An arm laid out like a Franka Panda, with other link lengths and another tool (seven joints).
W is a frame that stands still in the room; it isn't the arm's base.
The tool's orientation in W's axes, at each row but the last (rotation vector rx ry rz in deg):
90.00 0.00 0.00
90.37 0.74 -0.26
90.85 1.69 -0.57
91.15 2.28 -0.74
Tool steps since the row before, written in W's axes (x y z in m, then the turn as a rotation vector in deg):
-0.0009 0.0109 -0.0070 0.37 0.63 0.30
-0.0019 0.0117 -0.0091 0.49 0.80 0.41
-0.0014 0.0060 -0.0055 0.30 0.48 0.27
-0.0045 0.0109 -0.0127 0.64 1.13 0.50
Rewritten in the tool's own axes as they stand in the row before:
-0.0009 -0.0070 -0.0109 0.37 0.30 -0.63
-0.0017 -0.0092 -0.0117 0.49 0.41 -0.80
-0.0012 -0.0056 -0.0059 0.30 0.27 -0.48
-0.0039 -0.0131 -0.0107 0.64 0.50 -1.13

